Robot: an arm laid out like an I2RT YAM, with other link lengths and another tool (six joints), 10 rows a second.
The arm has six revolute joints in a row. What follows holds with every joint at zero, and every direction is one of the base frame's. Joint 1 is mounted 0.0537 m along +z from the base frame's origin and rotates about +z. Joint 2 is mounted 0.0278 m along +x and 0.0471 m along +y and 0.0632 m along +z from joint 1 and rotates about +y. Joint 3 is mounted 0.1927 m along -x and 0.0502 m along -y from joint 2 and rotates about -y. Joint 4 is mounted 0.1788 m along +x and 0.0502 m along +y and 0.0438 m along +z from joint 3 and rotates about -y. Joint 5 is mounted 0.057 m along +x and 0.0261 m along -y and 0.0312 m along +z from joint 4 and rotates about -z. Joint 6 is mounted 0.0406 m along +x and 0.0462 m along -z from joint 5 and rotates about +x. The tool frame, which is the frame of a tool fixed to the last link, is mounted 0.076 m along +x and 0.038 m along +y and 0.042 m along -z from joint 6; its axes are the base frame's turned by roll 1.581, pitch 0.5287 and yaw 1.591 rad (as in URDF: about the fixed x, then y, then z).
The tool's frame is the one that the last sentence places.
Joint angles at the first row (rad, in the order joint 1, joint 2, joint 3, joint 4, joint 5, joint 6):
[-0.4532 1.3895 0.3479 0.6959 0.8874 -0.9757]
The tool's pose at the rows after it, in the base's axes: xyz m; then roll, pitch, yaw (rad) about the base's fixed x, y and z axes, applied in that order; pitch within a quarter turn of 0, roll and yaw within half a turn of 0:
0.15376 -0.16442 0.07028 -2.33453 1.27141 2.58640
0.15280 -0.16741 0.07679 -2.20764 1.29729 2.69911
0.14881 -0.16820 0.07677 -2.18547 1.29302 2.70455
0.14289 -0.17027 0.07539 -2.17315 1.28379 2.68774
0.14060 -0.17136 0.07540 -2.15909 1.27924 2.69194
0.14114 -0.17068 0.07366 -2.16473 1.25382 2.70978
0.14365 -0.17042 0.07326 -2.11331 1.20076 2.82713
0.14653 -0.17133 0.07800 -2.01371 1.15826 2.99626
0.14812 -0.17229 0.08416 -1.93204 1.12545 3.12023
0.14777 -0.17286 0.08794 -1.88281 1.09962 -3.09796
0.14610 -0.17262 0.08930 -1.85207 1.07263 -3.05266
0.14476 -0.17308 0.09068 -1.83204 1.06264 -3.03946
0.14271 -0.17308 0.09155 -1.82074 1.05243 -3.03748
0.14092 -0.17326 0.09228 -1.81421 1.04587 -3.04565
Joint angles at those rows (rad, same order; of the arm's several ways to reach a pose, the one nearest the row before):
[-0.4541 1.3985 0.3356 0.7554 0.9038 -1.0160]
[-0.4555 1.3957 0.3197 0.8360 0.9211 -1.0708]
[-0.4640 1.3898 0.3109 0.8403 0.9297 -1.0778]
[-0.4829 1.3914 0.3037 0.8417 0.9400 -1.0799]
[-0.4914 1.3907 0.3007 0.8448 0.9419 -1.0864]
[-0.4918 1.3882 0.3007 0.8244 0.9189 -1.0957]
[-0.4911 1.3820 0.2904 0.8277 0.8591 -1.1598]
[-0.4909 1.3598 0.2687 0.8665 0.7961 -1.2556]
[-0.4909 1.3322 0.2554 0.8880 0.7565 -1.3305]
[-0.4909 1.3165 0.2465 0.9014 0.7416 -1.3779]
[-0.4918 1.3038 0.2297 0.9165 0.7272 -1.4172]
[-0.4923 1.3024 0.2261 0.9271 0.7330 -1.4344]
[-0.4923 1.2971 0.2224 0.9285 0.7423 -1.4467]
[-0.4920 1.2965 0.2238 0.9267 0.7572 -1.4525]

